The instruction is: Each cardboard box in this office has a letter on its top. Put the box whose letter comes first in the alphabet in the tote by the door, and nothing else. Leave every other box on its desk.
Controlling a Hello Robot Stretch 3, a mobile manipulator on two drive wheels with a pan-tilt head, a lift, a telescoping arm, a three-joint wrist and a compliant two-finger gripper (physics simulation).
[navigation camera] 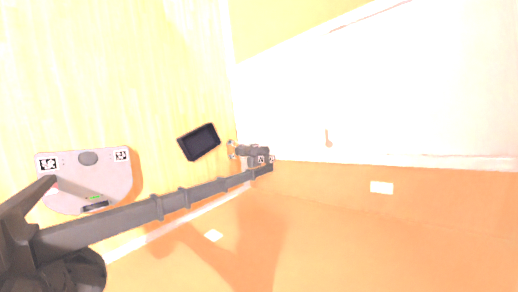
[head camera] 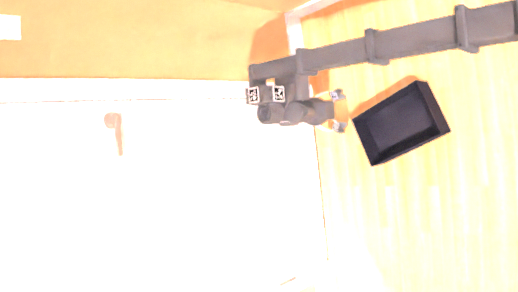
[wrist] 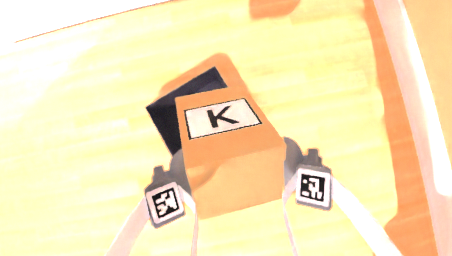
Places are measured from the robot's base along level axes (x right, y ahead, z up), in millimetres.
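Pixels of known places: gripper, fingertip midpoint: (navigation camera: 229, 149) (head camera: 341, 111); robot's base, origin of the base link: (navigation camera: 88, 157).
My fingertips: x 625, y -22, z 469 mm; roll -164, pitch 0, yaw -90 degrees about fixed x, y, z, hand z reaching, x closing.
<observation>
Ahead of a thing's pixels: the offset from my fingertips to its top centre. "*": to the spot under its first point.
A cardboard box with the letter K (wrist: 225, 150) is held between the two fingertips of my gripper (wrist: 235, 162) in the wrist view. My gripper (head camera: 340, 111) (navigation camera: 231, 149) also shows in the head and navigation views, with part of the box between its fingers. The black tote @(dx +42, dy +56, dz -368 mm) (head camera: 432, 107) (navigation camera: 185, 149) (wrist: 165, 117) stands on the floor, turned at an angle. In the head view the gripper is just left of the tote's near corner. In the wrist view the box hides much of the tote. The inside of the tote that shows holds no box.
The white door (head camera: 200, 190) (navigation camera: 400, 90) with its handle @(* dx +442, dy +18, dz +454 mm) (head camera: 119, 132) (navigation camera: 328, 139) is beside the gripper. The orange wall (head camera: 125, 40) (navigation camera: 325, 225) runs close by the arm (head camera: 415, 42) (navigation camera: 125, 215). My base (navigation camera: 110, 172) stands on the floor in the navigation view.
</observation>
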